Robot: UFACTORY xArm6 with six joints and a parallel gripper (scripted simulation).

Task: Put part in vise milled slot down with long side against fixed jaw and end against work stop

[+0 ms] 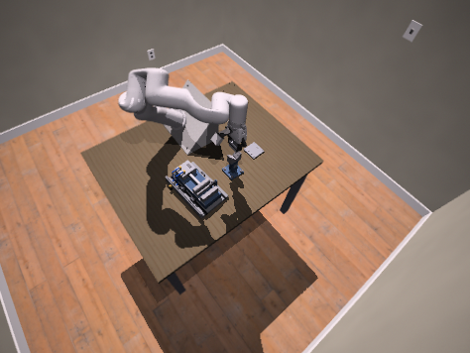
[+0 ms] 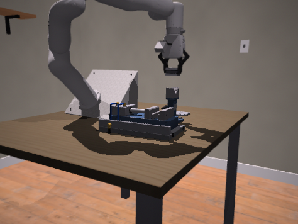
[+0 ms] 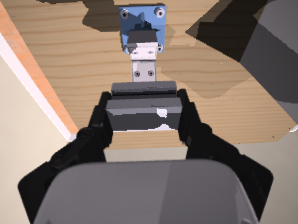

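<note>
Now: the part 10 mm to the right of my hand and 10 mm below it. Also, from my hand: moving jaw 50 mm ahead, 220 mm to the right, 170 mm below; then cylinder rod 10 mm behind, 230 mm to the right, 170 mm below; then work stop 70 mm ahead, 160 mm to the right, 150 mm below.
</note>
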